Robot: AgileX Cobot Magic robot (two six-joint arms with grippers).
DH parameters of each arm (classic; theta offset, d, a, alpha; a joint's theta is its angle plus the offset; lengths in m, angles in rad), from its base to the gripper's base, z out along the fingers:
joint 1: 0 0.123 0 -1.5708
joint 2: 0.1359 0 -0.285 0
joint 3: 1.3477 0 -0.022 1.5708
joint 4: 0 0.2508 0 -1.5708
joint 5: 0 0 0.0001 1.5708
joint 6: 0 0.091 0 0
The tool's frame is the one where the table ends.
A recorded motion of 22 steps. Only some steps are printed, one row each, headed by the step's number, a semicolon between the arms.
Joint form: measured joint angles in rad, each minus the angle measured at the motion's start. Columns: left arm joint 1, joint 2, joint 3, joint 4, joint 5, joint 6; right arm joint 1, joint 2, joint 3, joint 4, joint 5, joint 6.
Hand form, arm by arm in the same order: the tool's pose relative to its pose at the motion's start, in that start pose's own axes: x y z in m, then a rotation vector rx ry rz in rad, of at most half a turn. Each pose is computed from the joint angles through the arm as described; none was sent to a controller.
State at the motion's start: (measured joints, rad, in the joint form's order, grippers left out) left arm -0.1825 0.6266 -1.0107 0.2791 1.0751 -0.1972; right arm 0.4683 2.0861 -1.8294 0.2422 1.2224 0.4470
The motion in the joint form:
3: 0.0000 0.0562 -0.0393 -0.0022 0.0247 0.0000; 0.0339 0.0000 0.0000 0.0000 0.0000 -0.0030
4: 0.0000 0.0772 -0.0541 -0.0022 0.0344 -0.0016; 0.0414 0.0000 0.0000 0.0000 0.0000 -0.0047
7: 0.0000 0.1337 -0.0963 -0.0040 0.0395 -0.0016; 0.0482 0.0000 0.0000 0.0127 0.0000 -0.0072
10: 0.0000 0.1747 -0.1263 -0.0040 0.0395 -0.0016; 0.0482 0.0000 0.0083 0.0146 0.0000 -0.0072
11: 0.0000 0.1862 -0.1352 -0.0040 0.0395 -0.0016; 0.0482 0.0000 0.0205 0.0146 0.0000 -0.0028
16: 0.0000 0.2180 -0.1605 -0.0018 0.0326 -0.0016; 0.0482 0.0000 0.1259 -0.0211 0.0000 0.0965
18: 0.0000 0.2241 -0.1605 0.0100 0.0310 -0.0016; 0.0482 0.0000 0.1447 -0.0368 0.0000 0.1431
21: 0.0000 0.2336 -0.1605 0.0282 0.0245 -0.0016; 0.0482 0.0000 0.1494 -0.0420 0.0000 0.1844
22: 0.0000 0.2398 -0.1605 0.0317 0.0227 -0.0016; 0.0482 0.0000 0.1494 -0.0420 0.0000 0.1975
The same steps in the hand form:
3: -0.0100 -0.0022 0.0068 -0.0040 0.0410 0.0031; 0.0082 0.0121 0.0032 -0.0017 0.0097 -0.0354
4: -0.0137 -0.0030 0.0095 -0.0064 0.0565 0.0030; 0.0100 0.0147 0.0039 -0.0021 0.0118 -0.0443
7: -0.0257 -0.0057 0.0168 -0.0068 0.0756 0.0057; 0.0123 0.0181 0.0045 -0.0131 0.0191 -0.0489
10: -0.0345 -0.0077 0.0228 -0.0075 0.0863 0.0083; 0.0132 0.0171 0.0064 -0.0104 0.0268 -0.0464
11: -0.0370 -0.0083 0.0245 -0.0077 0.0888 0.0090; 0.0145 0.0155 0.0093 -0.0041 0.0369 -0.0392
16: -0.0446 -0.0098 0.0291 -0.0086 0.0879 0.0116; 0.0258 -0.0017 0.0328 0.0849 0.1056 0.0696
18: -0.0453 -0.0094 0.0311 -0.0187 0.0901 0.0188; 0.0276 -0.0056 0.0367 0.1105 0.1114 0.1136
21: -0.0467 -0.0089 0.0341 -0.0334 0.0897 0.0302; 0.0281 -0.0067 0.0377 0.1197 0.1104 0.1536
22: -0.0472 -0.0091 0.0361 -0.0364 0.0932 0.0336; 0.0281 -0.0067 0.0377 0.1204 0.1096 0.1666

